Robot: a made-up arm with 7 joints.
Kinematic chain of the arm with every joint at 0, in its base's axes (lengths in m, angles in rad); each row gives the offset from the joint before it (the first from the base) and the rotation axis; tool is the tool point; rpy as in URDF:
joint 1: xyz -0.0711 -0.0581 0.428 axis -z
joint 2: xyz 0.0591 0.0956 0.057 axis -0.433 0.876 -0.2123
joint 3: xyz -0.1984 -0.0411 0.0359 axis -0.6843 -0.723 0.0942
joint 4: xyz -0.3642 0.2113 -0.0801 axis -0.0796 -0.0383 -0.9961
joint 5: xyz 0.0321 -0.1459 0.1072 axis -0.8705 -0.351 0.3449
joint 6: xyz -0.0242 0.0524 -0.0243 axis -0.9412 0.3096 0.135
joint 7: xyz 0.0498 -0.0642 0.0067 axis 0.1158 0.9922 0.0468
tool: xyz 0.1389 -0.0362 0.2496 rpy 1.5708 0 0
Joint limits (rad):
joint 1: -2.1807..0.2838
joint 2: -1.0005..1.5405
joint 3: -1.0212..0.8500
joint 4: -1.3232..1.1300
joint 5: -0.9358..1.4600
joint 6: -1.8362..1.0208
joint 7: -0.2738..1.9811
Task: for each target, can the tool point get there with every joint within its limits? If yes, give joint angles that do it. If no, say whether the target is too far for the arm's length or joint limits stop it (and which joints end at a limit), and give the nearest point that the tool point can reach.
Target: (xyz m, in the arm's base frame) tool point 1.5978 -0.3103 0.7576
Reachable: no: too far | nearest point 0.6054 -0.3989 0.5714 | short by 1.014 m
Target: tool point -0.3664 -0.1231 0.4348
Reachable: yes | joints -0.9684 -0.7944 0.4454 -0.2963 -0.0554 0.4685 0.5463
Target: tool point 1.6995 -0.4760 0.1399
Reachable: no: too far | nearest point 0.6142 -0.4044 0.2873 | short by 1.098 m
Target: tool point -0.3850 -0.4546 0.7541
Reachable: yes | joints -1.0589 -0.2497 -0.1845 0.2950 1.1279 -0.6284 -0.0406
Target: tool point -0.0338 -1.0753 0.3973
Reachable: no: joint limits stop it (at a limit: joint 4, joint 7) | nearest point -0.0389 -0.9352 0.4114 | short by 0.141 m
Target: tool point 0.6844 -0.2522 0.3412
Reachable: no: joint limits stop it (at a limit: joint 1, joint 3, joint 4, joint 6, joint 7) | nearest point 0.6009 -0.2842 0.3399 | short by 0.089 m
